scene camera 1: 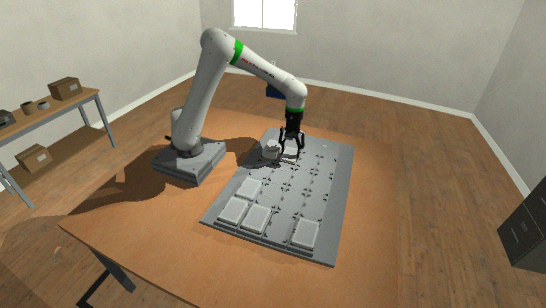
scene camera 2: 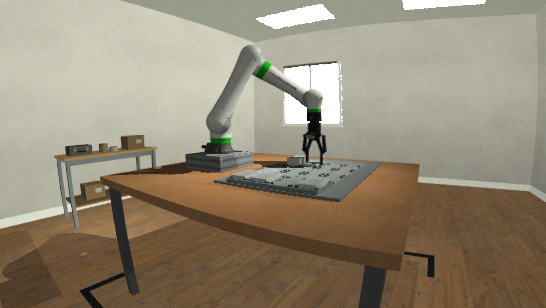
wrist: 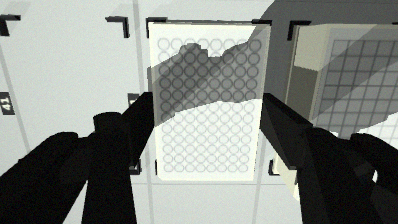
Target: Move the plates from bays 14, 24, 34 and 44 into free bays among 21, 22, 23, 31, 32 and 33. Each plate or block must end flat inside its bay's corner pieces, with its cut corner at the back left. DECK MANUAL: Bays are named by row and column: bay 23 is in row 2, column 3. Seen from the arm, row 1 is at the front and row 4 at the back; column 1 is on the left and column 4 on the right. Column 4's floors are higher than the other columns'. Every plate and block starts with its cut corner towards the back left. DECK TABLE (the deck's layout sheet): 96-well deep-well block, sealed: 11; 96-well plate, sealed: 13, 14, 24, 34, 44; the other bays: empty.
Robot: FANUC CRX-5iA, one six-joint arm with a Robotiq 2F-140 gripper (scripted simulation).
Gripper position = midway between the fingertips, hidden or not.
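You'd find my gripper at (wrist: 206,108), and a sealed deep-well block (wrist: 334,79) is there to be seen as well.
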